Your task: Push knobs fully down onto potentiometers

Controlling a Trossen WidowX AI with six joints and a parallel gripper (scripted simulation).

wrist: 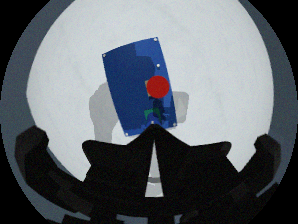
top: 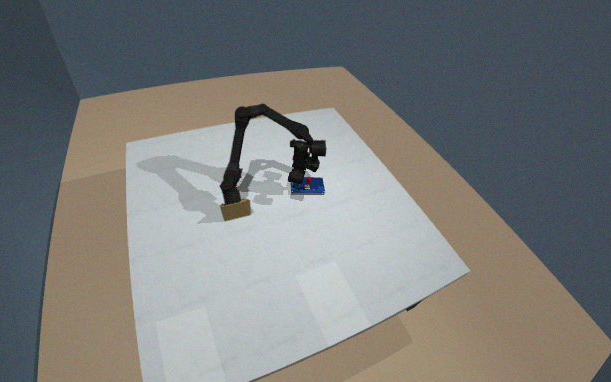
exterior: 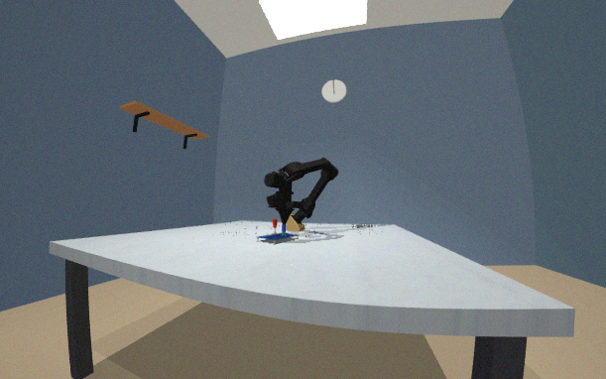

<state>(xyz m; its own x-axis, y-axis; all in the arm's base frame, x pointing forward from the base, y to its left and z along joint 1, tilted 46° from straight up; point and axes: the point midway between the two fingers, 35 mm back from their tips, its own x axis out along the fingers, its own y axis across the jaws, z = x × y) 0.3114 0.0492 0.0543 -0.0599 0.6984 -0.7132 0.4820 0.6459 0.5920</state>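
Now: gripper tip 40 mm short of the red knob, 20 mm to the left of it and 10 mm below it.
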